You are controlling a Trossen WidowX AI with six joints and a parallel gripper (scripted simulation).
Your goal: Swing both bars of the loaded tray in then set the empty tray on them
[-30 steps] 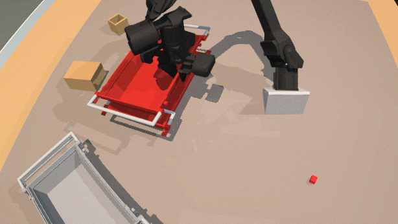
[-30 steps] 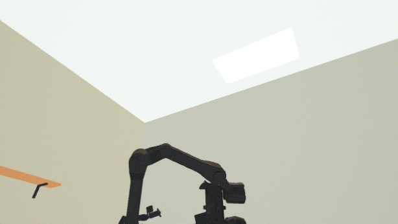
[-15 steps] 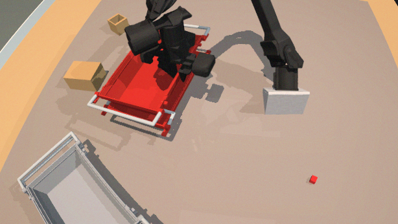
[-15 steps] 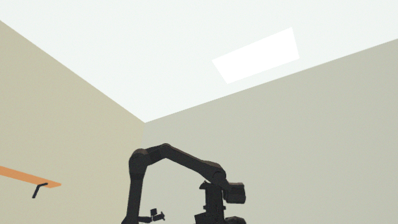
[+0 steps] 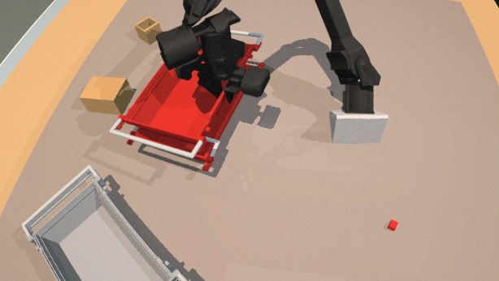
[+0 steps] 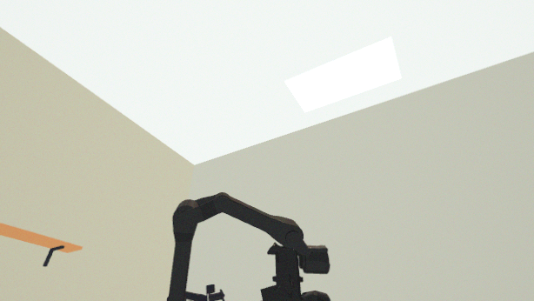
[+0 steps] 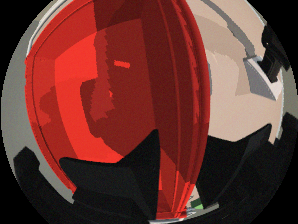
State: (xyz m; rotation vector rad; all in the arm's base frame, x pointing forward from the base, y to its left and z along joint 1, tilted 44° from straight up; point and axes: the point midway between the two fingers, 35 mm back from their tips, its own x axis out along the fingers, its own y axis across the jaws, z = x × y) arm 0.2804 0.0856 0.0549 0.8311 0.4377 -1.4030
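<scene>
My gripper tip is now 80 mm short of the red tray, 20 mm to the left of it and 30 mm below it. From my gripper tip the other things lie so: small red cube: 370 mm behind, 220 mm to the left, 80 mm below.
</scene>
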